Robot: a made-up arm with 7 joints.
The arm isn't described. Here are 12 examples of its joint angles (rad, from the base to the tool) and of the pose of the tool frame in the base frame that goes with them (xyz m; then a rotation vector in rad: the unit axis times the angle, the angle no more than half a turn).
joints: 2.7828 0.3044 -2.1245 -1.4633 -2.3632 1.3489 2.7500
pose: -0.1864 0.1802 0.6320 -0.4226 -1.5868 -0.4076
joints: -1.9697 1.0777 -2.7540 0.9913 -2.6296 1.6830 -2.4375
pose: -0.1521 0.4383 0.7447 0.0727 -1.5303 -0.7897
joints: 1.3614 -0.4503 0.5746 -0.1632 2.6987 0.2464 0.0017
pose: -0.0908 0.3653 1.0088 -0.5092 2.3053 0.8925
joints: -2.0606 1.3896 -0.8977 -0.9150 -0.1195 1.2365 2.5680
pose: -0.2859 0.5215 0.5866 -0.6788 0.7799 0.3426
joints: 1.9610 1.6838 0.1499 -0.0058 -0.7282 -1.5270 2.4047
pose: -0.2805 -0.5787 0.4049 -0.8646 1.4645 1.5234
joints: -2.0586 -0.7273 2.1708 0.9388 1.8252 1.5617 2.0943
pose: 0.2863 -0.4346 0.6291 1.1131 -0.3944 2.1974
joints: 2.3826 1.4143 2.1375 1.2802 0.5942 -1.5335 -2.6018
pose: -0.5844 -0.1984 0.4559 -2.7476 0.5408 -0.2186
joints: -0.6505 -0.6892 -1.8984 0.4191 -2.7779 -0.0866 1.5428
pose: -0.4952 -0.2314 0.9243 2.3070 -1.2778 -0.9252
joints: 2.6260 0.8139 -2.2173 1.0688 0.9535 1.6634 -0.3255
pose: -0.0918 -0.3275 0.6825 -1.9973 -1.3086 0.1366
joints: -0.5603 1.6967 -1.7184 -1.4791 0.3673 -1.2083 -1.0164
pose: 0.3801 -0.1082 0.3801 1.4522 0.2970 1.4567
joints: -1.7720 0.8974 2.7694 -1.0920 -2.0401 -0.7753 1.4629
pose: -0.2706 0.4909 0.5288 -0.2852 0.3933 0.6174
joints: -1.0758 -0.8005 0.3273 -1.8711 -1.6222 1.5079 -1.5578
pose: -0.3420 -0.1742 0.5309 -0.9859 1.2623 0.4418
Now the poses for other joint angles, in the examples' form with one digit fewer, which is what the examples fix.
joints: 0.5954 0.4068 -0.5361 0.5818 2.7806 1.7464 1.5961
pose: 0.165 -0.223 0.912 -0.369 0.643 1.648
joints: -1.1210 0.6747 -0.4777 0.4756 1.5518 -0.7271 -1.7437
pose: 0.052 0.511 0.820 -1.348 2.283 0.947
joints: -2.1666 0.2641 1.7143 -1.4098 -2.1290 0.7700 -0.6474
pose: -0.368 0.025 0.671 -2.151 1.154 -0.005
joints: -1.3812 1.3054 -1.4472 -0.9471 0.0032 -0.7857 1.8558
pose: 0.358 0.366 0.594 1.788 2.110 -0.533
